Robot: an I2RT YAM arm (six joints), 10 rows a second.
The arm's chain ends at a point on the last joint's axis. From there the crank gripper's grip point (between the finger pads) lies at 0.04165 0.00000 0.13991 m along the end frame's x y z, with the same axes.
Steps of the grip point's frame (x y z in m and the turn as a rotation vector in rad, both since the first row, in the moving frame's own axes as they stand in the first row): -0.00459, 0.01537, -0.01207, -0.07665, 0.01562, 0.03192; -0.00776, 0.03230, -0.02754, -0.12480, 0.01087, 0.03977; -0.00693, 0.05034, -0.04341, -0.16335, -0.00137, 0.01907; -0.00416, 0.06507, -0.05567, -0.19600, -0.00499, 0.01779; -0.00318, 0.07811, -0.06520, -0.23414, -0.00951, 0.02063; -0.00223, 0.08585, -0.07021, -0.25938, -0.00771, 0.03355; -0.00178, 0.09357, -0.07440, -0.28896, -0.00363, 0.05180; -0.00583, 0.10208, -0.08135, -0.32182, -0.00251, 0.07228; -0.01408, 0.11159, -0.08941, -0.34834, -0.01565, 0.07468; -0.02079, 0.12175, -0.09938, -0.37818, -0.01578, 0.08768; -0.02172, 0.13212, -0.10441, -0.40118, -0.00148, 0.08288
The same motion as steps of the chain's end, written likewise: -0.00658, 0.00332, -0.01094, -0.07665, 0.01562, 0.03192; -0.00889, 0.01324, -0.02589, -0.12480, 0.01087, 0.03977; -0.00651, 0.02680, -0.04154, -0.16335, -0.00137, 0.01907; -0.00322, 0.03707, -0.05312, -0.19600, -0.00499, 0.01779; -0.00151, 0.04477, -0.06167, -0.23414, -0.00951, 0.02063; -0.00053, 0.04857, -0.06566, -0.25938, -0.00771, 0.03355; -0.00018, 0.05158, -0.06844, -0.28896, -0.00363, 0.05180; -0.00376, 0.05491, -0.07379, -0.32182, -0.00251, 0.07228; -0.01002, 0.06080, -0.08110, -0.34834, -0.01565, 0.07468; -0.01618, 0.06657, -0.08944, -0.37818, -0.01578, 0.08768; -0.01908, 0.07419, -0.09268, -0.40118, -0.00148, 0.08288
